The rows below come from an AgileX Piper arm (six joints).
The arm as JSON. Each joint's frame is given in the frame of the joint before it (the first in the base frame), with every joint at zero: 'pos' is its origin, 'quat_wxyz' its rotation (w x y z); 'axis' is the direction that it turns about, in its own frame. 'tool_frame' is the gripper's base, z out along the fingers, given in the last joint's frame.
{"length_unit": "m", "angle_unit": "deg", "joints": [
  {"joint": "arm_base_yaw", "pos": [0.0, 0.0, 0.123], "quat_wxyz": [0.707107, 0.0, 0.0, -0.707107], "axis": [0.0, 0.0, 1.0]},
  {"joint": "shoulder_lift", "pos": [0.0, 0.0, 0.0], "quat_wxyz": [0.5, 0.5, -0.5, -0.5], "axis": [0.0, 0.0, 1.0]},
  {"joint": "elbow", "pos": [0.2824, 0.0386, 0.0], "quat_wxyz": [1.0, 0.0, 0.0, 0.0], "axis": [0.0, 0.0, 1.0]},
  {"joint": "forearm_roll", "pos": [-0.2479, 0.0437, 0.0], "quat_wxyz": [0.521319, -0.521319, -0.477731, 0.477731], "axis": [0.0, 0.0, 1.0]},
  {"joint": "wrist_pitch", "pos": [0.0, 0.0, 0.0], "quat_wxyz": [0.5, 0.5, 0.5, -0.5], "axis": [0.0, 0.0, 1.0]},
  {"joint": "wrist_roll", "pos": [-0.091, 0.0, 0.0], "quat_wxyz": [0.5, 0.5, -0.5, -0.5], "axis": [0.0, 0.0, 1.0]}
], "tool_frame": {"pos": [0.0, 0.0, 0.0], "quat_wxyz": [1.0, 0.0, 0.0, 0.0]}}
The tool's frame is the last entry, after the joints.
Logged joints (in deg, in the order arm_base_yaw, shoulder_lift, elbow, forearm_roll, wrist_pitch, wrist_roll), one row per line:
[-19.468 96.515 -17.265 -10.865 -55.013 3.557]
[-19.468 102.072 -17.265 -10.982 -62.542 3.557]
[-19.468 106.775 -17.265 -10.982 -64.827 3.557]
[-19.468 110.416 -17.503 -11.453 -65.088 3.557]
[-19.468 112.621 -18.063 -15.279 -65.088 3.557]
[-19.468 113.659 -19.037 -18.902 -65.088 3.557]
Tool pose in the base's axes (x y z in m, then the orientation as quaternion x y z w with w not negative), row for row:
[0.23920 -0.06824 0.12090 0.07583 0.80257 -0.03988 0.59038]
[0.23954 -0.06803 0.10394 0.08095 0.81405 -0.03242 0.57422]
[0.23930 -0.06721 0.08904 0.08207 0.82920 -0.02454 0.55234]
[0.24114 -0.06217 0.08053 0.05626 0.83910 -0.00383 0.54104]
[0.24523 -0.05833 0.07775 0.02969 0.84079 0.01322 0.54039]
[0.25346 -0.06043 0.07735 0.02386 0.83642 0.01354 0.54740]
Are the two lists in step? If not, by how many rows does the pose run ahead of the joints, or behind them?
The pose runs 1 row ahead of the joints: the pose in row i belongs to the joints in row i + 1.
